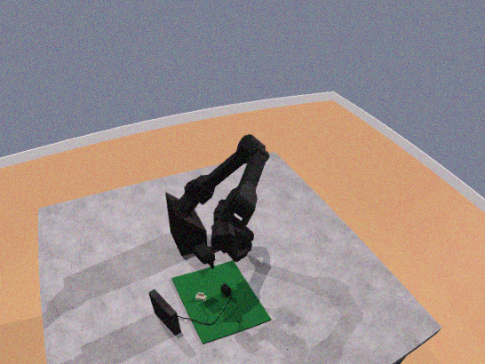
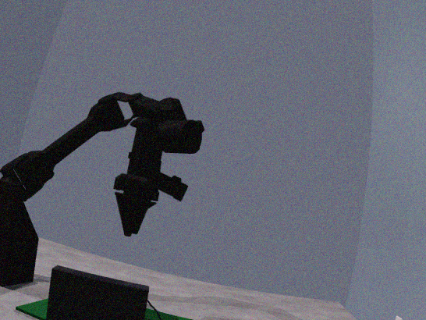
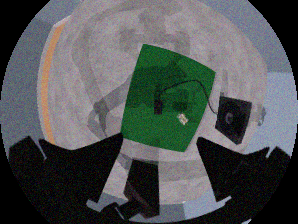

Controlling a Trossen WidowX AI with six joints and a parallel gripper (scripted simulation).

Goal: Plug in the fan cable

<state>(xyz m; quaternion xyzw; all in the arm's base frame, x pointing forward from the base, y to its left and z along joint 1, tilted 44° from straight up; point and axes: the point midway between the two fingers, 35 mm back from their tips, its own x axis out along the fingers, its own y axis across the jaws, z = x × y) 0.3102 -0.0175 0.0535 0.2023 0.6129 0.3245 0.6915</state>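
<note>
Now: the black plug 1 cm ahead of my gripper tip and 14 cm below it. Also, from my gripper tip: green board: 2 cm ahead, 3 cm to the right, 17 cm below; then white four-pin header: 1 cm behind, 9 cm to the right, 16 cm below; then black fan: 5 cm ahead, 22 cm to the right, 10 cm below.
</note>
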